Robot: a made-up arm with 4 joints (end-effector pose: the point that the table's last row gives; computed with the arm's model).
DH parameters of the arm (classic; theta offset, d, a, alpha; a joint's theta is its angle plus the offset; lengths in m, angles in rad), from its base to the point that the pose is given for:
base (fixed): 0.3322 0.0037 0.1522 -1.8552
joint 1: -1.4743 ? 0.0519 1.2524
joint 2: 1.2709 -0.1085 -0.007 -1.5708
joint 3: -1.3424 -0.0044 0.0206 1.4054
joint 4: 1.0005 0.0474 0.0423 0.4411
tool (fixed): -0.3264 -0.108 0 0
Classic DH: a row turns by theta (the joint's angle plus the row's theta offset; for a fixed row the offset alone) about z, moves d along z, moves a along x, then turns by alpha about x.
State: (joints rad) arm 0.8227 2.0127 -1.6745 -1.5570
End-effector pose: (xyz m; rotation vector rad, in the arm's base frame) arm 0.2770 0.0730 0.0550 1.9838 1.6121 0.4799
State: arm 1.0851 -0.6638 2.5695 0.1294
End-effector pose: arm 0.1960 -0.0357 -0.0929 -0.6500 1.5163 0.7171
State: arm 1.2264 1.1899 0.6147 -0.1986
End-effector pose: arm 0.1988 -0.0525 -0.0997 -0.0456 -0.7177 -3.0144
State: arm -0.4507 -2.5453 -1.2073 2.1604
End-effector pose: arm 0.2294 -0.0153 0.0587 -1.0570 -0.2744 -1.4645
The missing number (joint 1, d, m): -0.0275
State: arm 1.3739 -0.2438 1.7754 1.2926
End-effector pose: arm 0.2304 -0.0834 -0.0621 0.5854 -1.9457 -2.1846
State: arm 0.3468 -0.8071 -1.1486 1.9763
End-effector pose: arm 0.2757 0.0326 0.0914 2.4969 1.3786 0.3469
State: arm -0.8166 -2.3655 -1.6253 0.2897
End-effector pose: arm 0.1247 0.0344 0.1157 0.6446 1.3241 1.9963
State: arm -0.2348 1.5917 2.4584 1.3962
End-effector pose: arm 0.2154 0.0550 0.1487 1.6806 -2.3982 0.6151
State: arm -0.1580 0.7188 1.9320 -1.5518
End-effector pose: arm 0.3418 0.0671 0.0671 -1.3070 -1.2323 0.6342
